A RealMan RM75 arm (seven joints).
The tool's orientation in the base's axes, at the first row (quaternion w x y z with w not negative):
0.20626, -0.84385, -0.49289, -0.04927
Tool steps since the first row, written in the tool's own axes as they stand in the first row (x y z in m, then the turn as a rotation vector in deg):
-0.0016, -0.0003, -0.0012, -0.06, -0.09, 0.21
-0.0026, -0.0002, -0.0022, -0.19, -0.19, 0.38
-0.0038, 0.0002, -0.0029, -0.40, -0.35, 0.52
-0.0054, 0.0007, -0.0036, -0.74, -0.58, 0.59
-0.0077, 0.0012, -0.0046, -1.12, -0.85, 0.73
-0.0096, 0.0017, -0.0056, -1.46, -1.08, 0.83
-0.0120, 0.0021, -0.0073, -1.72, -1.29, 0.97
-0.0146, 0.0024, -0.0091, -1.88, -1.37, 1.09
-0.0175, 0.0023, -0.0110, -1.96, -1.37, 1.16
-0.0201, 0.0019, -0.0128, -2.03, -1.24, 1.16
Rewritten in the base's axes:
-0.0009, -0.0016, 0.0007, -0.13, 0.07, -0.18
-0.0012, -0.0029, 0.0013, -0.30, 0.08, -0.34
-0.0014, -0.0043, 0.0015, -0.56, 0.03, -0.48
-0.0017, -0.0061, 0.0015, -0.94, -0.12, -0.58
-0.0023, -0.0086, 0.0016, -1.38, -0.25, -0.73
-0.0028, -0.0107, 0.0018, -1.76, -0.39, -0.85
-0.0034, -0.0135, 0.0026, -2.09, -0.46, -0.99
-0.0043, -0.0165, 0.0034, -2.26, -0.51, -1.12
-0.0056, -0.0196, 0.0043, -2.31, -0.54, -1.21
-0.0071, -0.0222, 0.0053, -2.23, -0.66, -1.27

